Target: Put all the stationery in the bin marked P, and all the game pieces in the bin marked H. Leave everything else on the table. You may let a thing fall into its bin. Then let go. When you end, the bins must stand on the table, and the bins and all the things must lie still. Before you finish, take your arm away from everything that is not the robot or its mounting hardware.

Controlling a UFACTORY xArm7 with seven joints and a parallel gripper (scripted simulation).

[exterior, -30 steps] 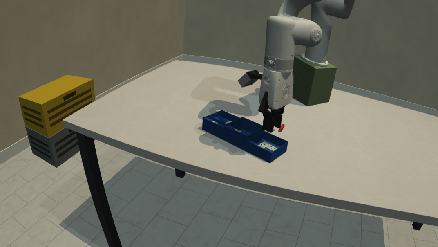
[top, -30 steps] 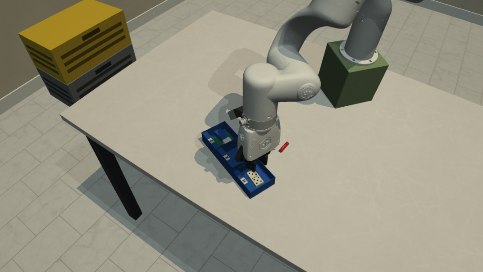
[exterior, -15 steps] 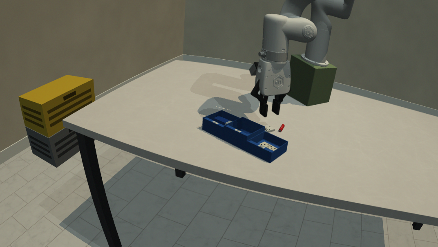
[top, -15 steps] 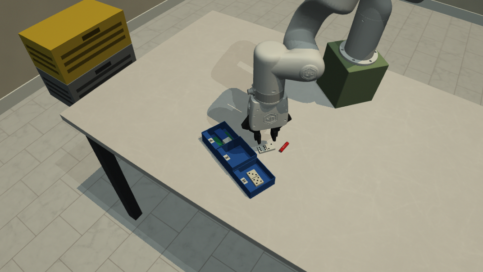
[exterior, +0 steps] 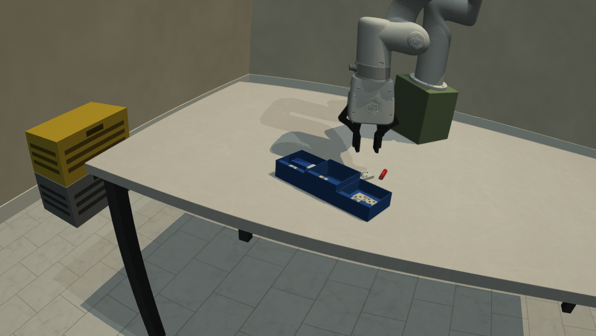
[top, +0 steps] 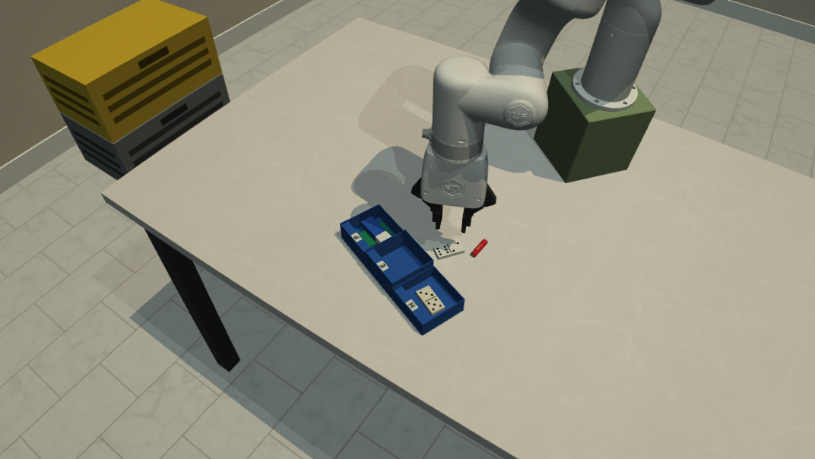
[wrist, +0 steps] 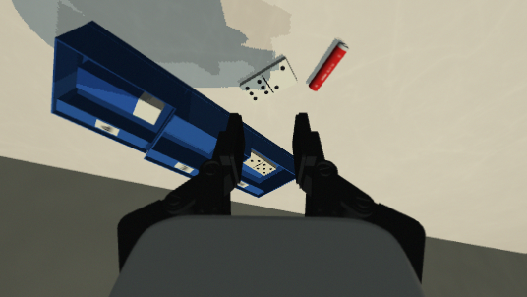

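My gripper is now 8 cm above the red cylinder, 4 cm to the right of it and 3 cm past it. The rest, counted from my hand: blue-and-white eraser (12 cm to the right, 7 cm below, 5 cm ahead); then blue three-part bin (9 cm ahead, 7 cm below, 5 cm to the right); then green block (13 cm to the right, 8 cm below, 5 cm ahead).
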